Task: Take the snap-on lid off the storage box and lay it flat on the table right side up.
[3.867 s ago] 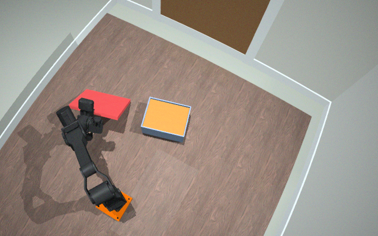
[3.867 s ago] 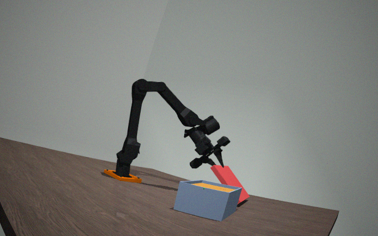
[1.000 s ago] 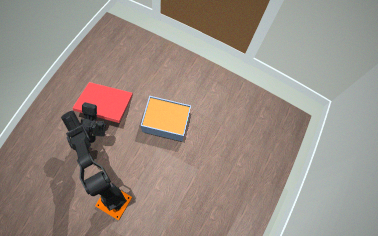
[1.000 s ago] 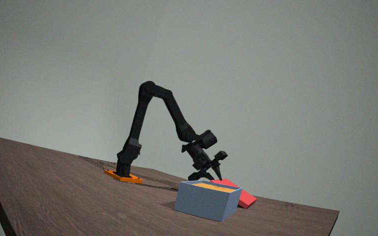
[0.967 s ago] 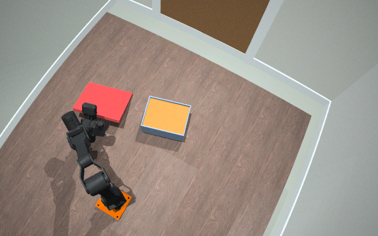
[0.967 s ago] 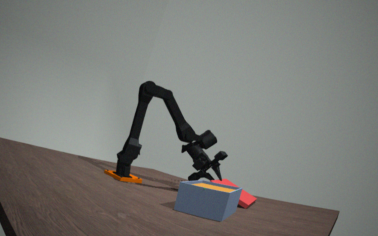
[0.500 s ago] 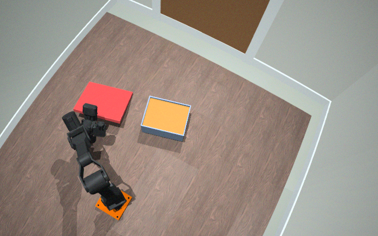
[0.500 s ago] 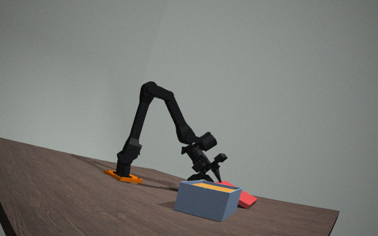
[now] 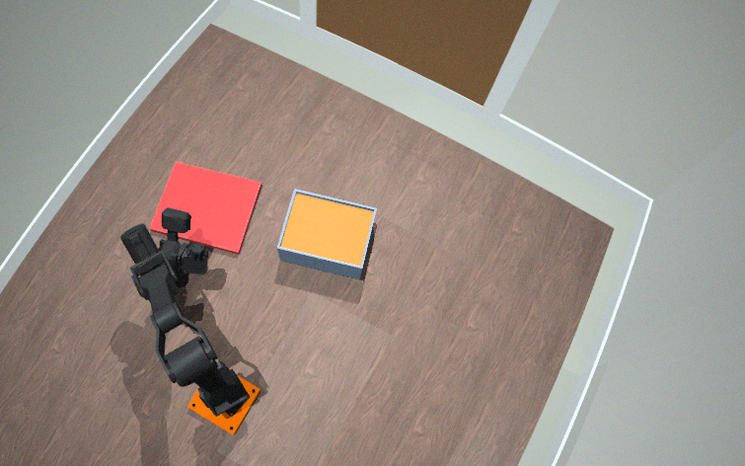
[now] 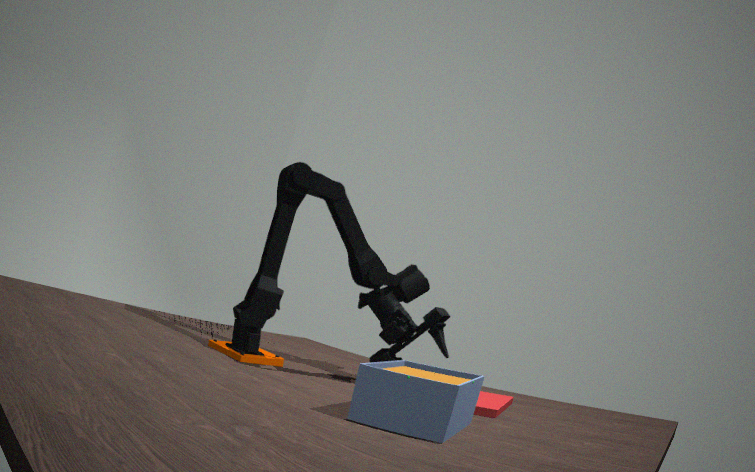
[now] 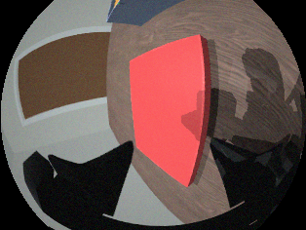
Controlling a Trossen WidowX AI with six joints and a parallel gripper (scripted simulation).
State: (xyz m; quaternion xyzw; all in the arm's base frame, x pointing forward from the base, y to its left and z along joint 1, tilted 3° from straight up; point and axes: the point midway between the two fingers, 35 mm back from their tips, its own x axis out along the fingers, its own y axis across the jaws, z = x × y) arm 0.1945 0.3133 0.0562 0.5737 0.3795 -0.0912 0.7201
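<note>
The red lid is 8 cm ahead of my gripper tip, 4 cm to the left of it and 5 cm below it. Also, from my gripper tip: blue storage box (21 cm ahead, 25 cm to the right, 2 cm below).
</note>
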